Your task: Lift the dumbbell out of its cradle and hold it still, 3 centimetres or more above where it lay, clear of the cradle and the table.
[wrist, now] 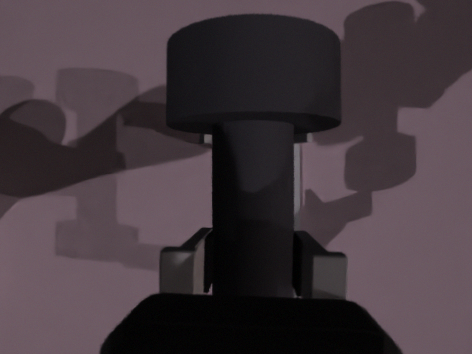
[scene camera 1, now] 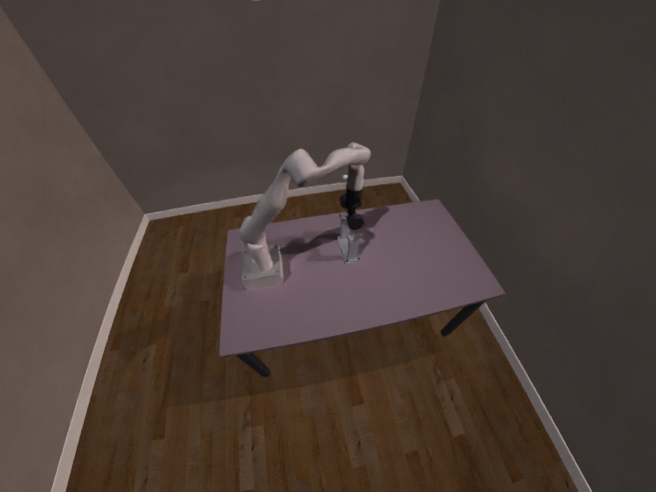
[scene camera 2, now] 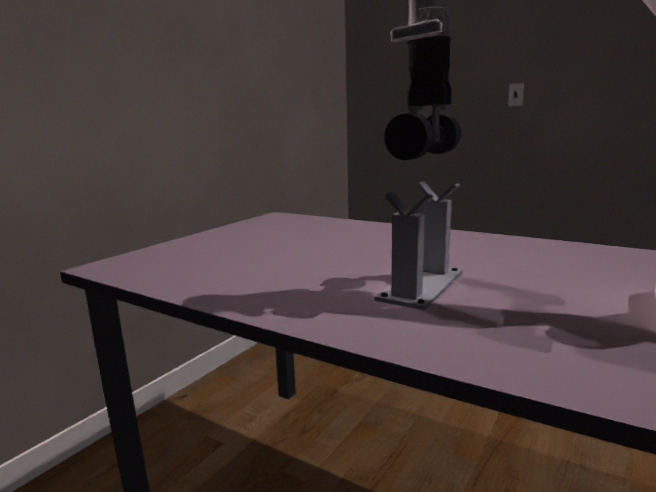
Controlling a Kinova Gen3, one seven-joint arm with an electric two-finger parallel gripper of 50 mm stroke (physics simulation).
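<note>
The dumbbell is dark, with a round weight at each end of a straight handle. My gripper is shut on the handle between the two weights, with one finger on each side in the wrist view. The dumbbell hangs roughly level above the grey cradle. In scene camera 2 a gap shows between the weights and the cradle's two V-shaped tops. In the wrist view the dumbbell hides most of the cradle.
The cradle's flat base plate stands on the mauve table. The arm's white base stands toward the left end of the table in scene camera 1. Shadows of the arm and dumbbell fall across the table top.
</note>
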